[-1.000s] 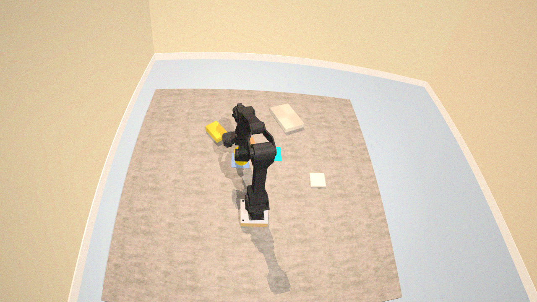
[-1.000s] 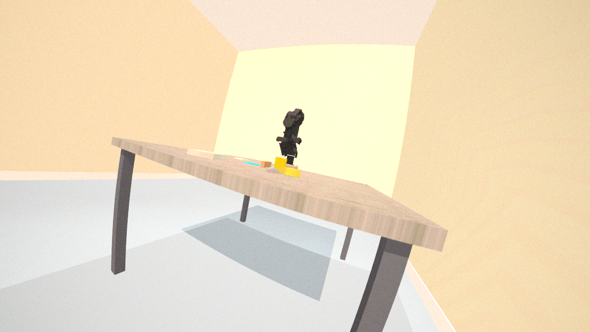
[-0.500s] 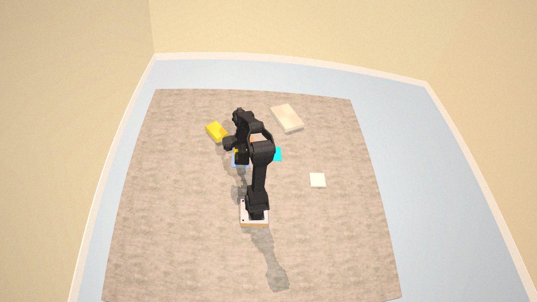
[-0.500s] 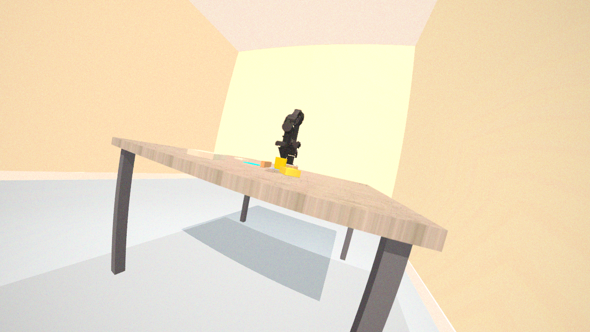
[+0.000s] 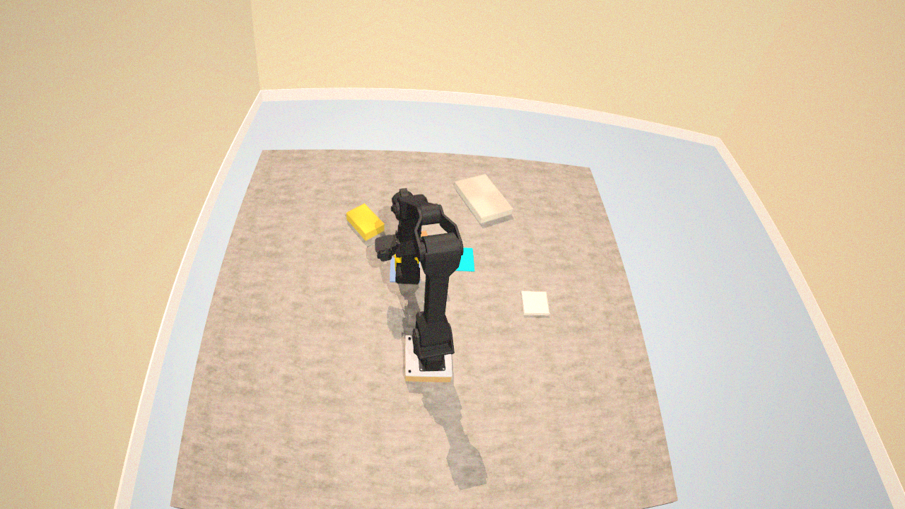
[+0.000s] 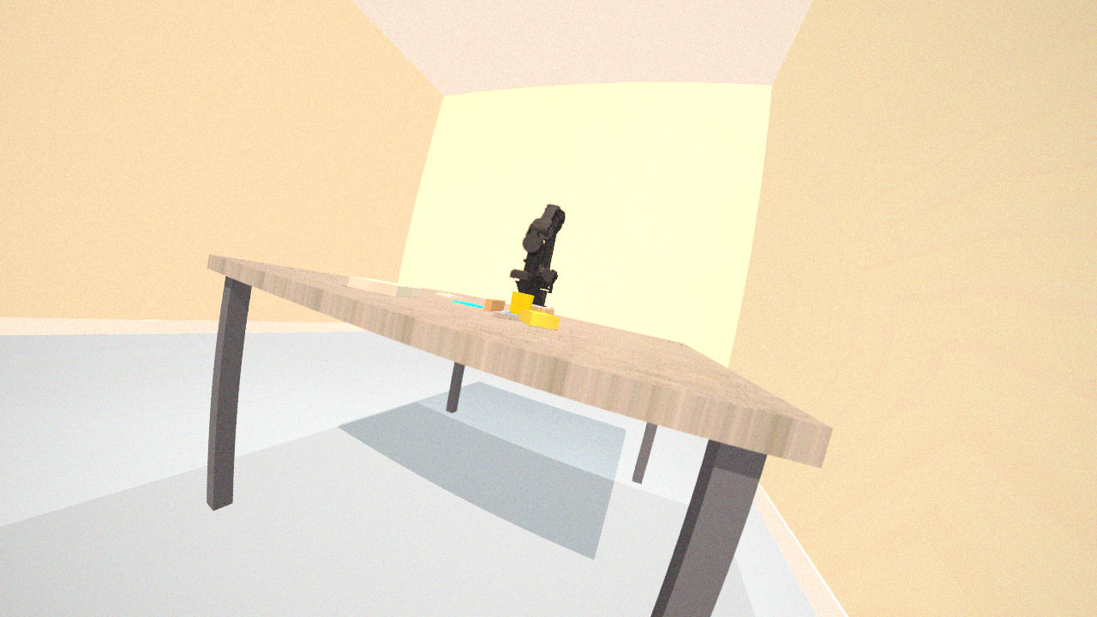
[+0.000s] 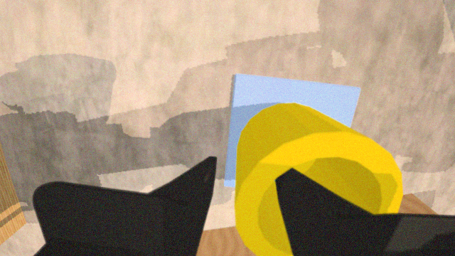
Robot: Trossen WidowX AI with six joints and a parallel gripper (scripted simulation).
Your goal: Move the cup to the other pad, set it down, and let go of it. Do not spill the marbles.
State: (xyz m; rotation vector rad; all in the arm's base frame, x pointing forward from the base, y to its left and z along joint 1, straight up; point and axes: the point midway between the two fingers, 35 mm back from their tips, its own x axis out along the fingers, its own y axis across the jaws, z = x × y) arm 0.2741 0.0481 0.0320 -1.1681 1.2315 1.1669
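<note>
The pale blue pad is 3 cm ahead of my gripper tip and 5 cm below it. From my gripper tip the other things lie so: yellow cup: 2 cm ahead; then bright cyan pad: 7 cm ahead, 16 cm to the right, 5 cm below; then yellow block: 21 cm ahead, 12 cm to the left, 2 cm below.
</note>
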